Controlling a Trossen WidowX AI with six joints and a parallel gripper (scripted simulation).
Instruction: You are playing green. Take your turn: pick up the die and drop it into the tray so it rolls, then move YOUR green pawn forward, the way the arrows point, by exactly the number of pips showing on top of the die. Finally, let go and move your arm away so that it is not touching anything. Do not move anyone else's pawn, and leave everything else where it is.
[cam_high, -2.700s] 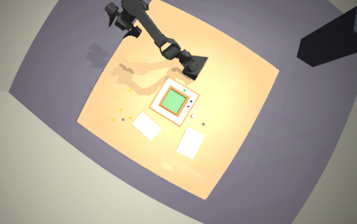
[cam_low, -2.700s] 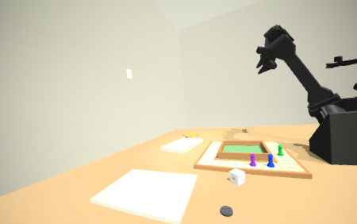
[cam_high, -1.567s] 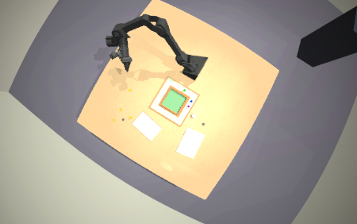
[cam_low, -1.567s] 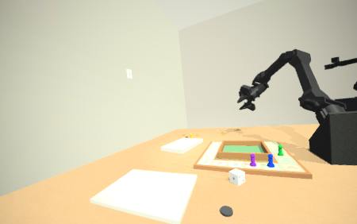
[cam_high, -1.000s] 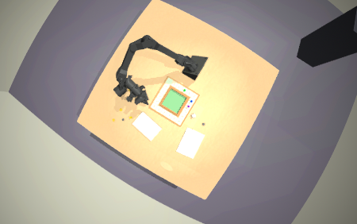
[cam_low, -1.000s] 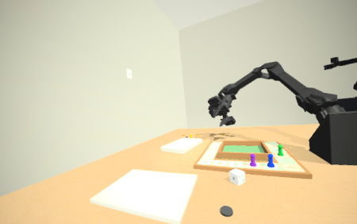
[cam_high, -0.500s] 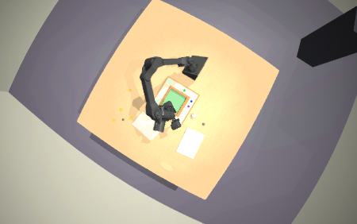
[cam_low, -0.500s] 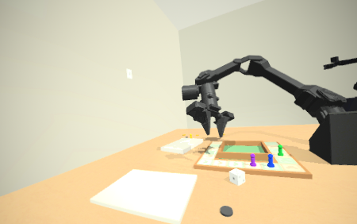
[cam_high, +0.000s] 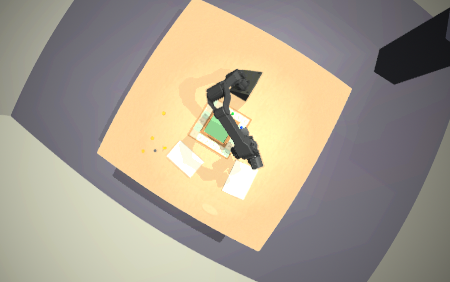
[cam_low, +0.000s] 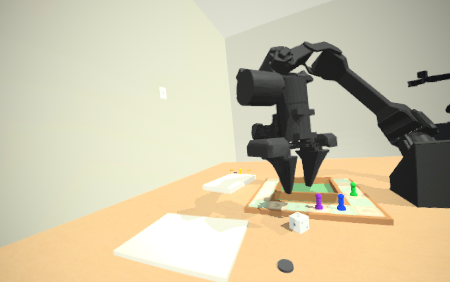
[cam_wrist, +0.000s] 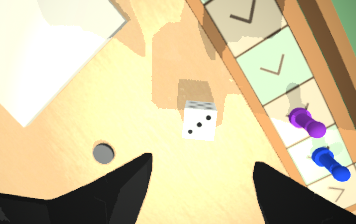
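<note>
Right now the white die is 6 cm below my gripper tip. The rest, counted from my gripper tip: green tray: 4 cm behind, 18 cm to the right, 7 cm below; then purple pawn: 5 cm behind, 6 cm to the right, 5 cm below; then blue pawn: 9 cm behind, 6 cm to the right, 5 cm below.
</note>
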